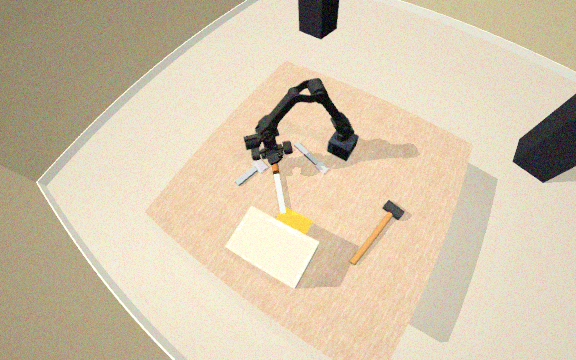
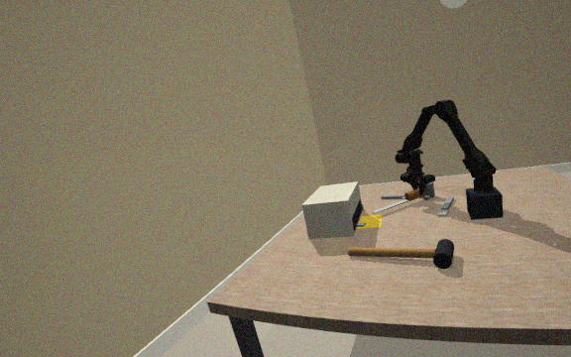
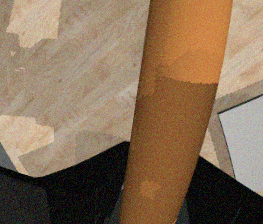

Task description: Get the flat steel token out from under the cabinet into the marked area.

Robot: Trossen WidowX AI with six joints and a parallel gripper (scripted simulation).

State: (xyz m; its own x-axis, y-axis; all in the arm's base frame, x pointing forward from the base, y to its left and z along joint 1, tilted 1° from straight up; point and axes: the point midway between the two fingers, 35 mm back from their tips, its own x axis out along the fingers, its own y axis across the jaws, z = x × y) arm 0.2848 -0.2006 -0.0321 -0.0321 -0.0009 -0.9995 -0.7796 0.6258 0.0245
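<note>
The tiny cube lies 4 cm behind my gripper tip, 2 cm below it and 1 cm to the right of it. From my gripper tip the other things lie so: grey t-shaped tool 10 cm ahead, 5 cm to the right, 2 cm below; grey flat tool 15 cm to the left, 13 cm behind, 2 cm below; grey block 5 cm to the right, 3 cm behind, 1 cm above.
</note>
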